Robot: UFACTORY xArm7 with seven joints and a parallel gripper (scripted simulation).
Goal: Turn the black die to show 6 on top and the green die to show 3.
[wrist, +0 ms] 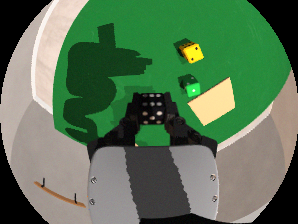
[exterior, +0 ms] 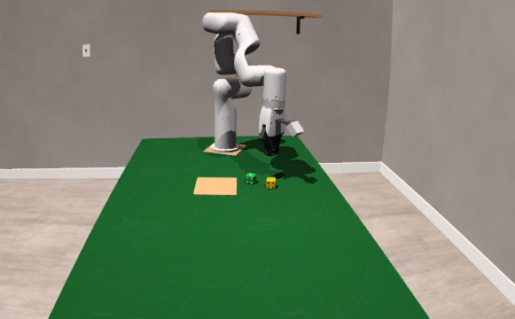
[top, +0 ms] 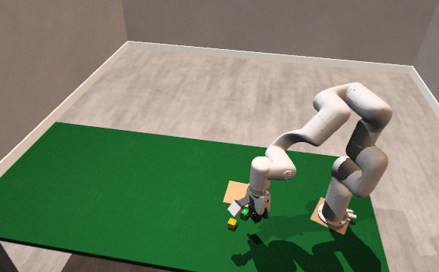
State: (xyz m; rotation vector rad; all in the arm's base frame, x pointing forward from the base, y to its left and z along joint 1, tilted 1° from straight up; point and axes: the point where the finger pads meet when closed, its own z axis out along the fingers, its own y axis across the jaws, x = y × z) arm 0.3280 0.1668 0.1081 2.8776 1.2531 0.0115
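Now: hand 1 cm above the black die. Also, from my hand: green die (9 cm below, 8 cm to the right, 5 cm ahead); tan mat (20 cm to the right, 11 cm below, 8 cm ahead); yellow die (9 cm below, 9 cm ahead, 1 cm to the right).
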